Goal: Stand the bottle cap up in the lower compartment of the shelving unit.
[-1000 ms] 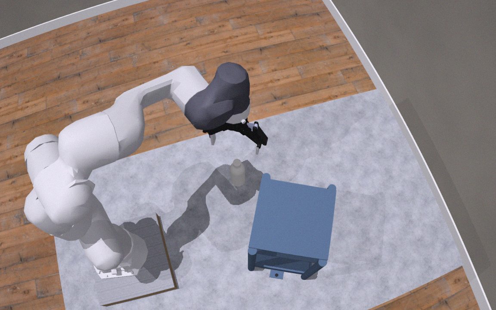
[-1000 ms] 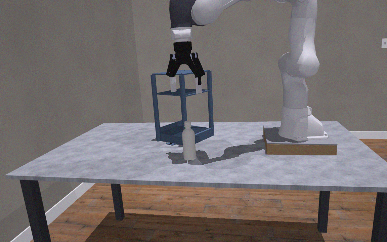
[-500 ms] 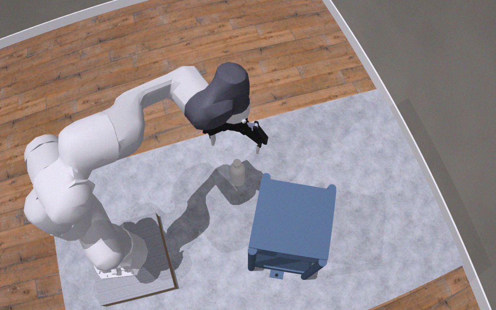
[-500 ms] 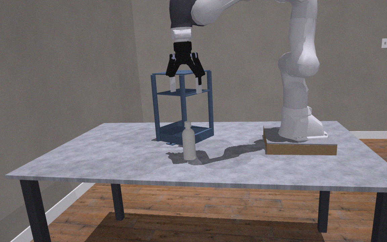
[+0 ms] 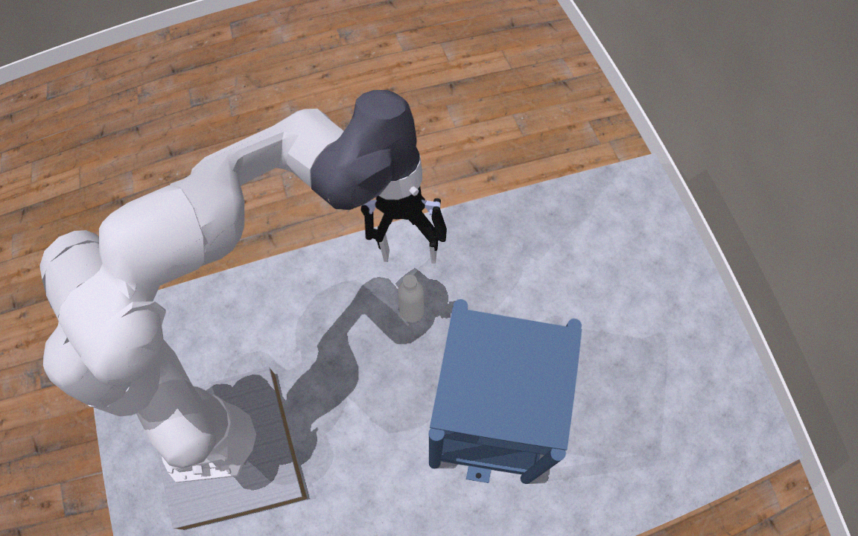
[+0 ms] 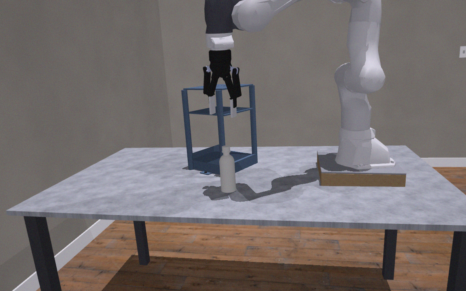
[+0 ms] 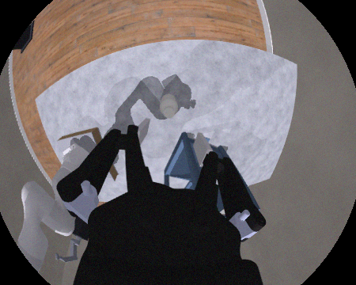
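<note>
Right now my hand is 200 mm above the white bottle. Also, from my hand: blue shelving unit: 60 mm ahead, 310 mm to the right, 130 mm below.
</note>
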